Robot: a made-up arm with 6 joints. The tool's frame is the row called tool.
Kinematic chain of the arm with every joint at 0, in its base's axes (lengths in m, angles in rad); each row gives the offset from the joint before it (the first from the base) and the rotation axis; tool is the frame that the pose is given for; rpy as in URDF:
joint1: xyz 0 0 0.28 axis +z
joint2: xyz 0 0 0 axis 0 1 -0.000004
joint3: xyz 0.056 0 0.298 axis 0 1 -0.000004
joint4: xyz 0.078 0 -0.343 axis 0 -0.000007 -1
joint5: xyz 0 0 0 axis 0 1 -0.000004
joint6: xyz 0.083 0 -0.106 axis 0 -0.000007 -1
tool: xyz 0 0 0 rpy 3.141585 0 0
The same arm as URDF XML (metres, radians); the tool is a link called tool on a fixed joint. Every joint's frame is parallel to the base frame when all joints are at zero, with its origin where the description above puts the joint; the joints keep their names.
<robot name="arm">
<joint name="joint1" type="continuous"><parent link="base"/><child link="link1"/><origin xyz="0 0 0.28"/><axis xyz="0 0 1"/></joint>
<joint name="joint2" type="continuous"><parent link="link1"/><child link="link2"/><origin xyz="0 0 0"/><axis xyz="0 1 0"/></joint>
<joint name="joint3" type="continuous"><parent link="link2"/><child link="link3"/><origin xyz="0.056 0 0.298"/><axis xyz="0 1 0"/></joint>
<joint name="joint4" type="continuous"><parent link="link3"/><child link="link4"/><origin xyz="0.078 0 -0.343"/><axis xyz="0 0 -1"/></joint>
<joint name="joint5" type="continuous"><parent link="link4"/><child link="link5"/><origin xyz="0 0 0"/><axis xyz="0 1 0"/></joint>
<joint name="joint6" type="continuous"><parent link="link5"/><child link="link6"/><origin xyz="0.083 0 -0.106"/><axis xyz="0 0 -1"/></joint>
<joint name="tool_fixed" type="fixed"><parent link="link6"/><child link="tool"/><origin xyz="0 0 0" rpy="3.1416 0 0"/></joint>
<link name="base"/>
<link name="link1"/>
<link name="link2"/>
<link name="link3"/>
<link name="link4"/>
<link name="link5"/>
<link name="link6"/>
<link name="tool"/>
</robot>

